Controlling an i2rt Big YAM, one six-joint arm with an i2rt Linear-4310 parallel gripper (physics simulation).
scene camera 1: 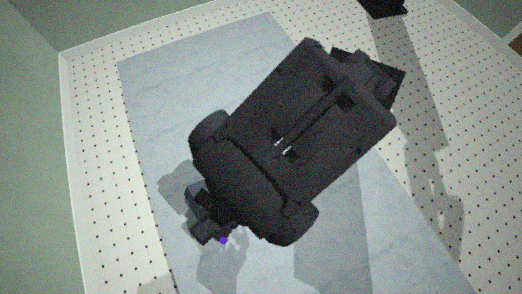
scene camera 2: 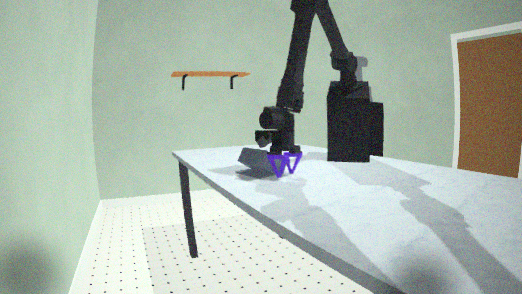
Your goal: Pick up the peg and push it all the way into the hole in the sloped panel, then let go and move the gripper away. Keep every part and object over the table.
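Where they show: gripper, between the fingertips: point(scene camera 2: 285, 175); arm's base, origin of its link: point(scene camera 2: 349, 86).
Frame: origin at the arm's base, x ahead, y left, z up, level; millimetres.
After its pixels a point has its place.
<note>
The grey block with the sloped panel point(scene camera 2: 254, 159) @(x 520, y 128, z -285 mm) stands on the table near its left end in scene camera 2, and its right side is partly behind the fingers. My gripper point(scene camera 2: 285, 174) @(x 430, y 180, z -338 mm) is open and points down with its purple fingers low over the table, close to the block's right side. Nothing shows between the fingers. In scene camera 1 one purple fingertip point(scene camera 1: 223, 240) @(x 459, y 232, z -260 mm) shows below the dark arm, which hides the other finger and most or all of the block. The hole is hidden. The red peg does not show in either view.
The pale marbled table point(scene camera 1: 200, 90) @(x 417, y -408, z -342 mm) point(scene camera 2: 350, 215) @(x 468, y 584, z -341 mm) has its long edge left of the block in scene camera 2. The black robot pedestal point(scene camera 2: 350, 125) @(x 65, y 81, z -180 mm) stands on the table behind and to the right of the gripper. An orange wall shelf point(scene camera 2: 210, 74) hangs on the far wall.
</note>
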